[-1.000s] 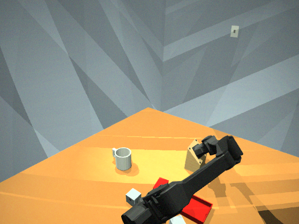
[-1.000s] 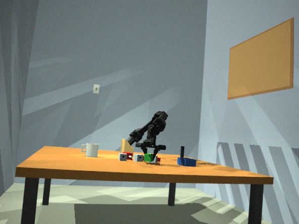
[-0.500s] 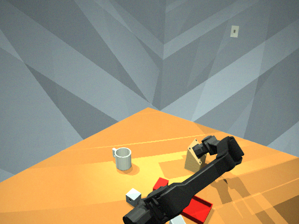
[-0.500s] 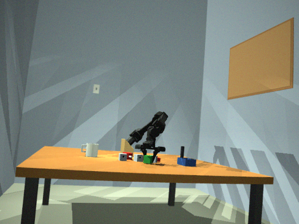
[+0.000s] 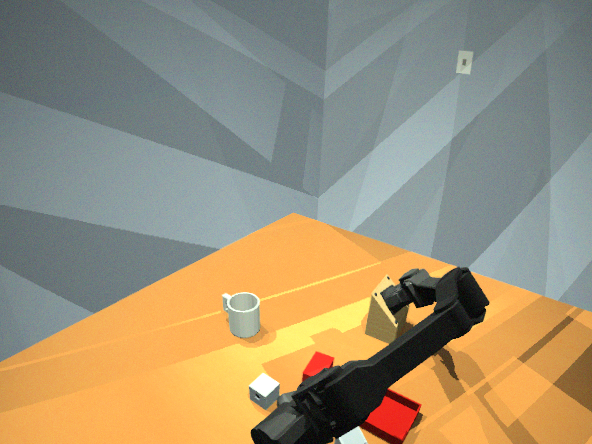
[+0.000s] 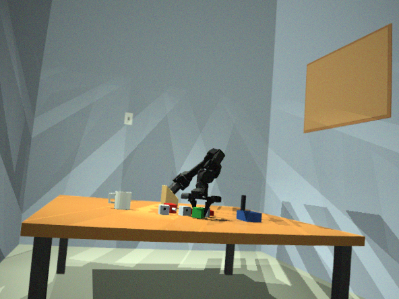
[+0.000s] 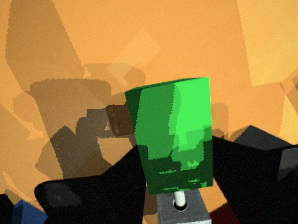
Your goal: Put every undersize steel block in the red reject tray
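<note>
My gripper tip is 10 mm past the green GO gauge, 10 mm to the right of it and 20 mm below it. From my gripper tip the other things lie so: red-handled gauge: 150 mm behind, 110 mm to the right, 10 mm above; then red reject tray: 190 mm behind, 40 mm to the left; then steel block: 70 mm behind, 60 mm to the right, 10 mm above.
</note>
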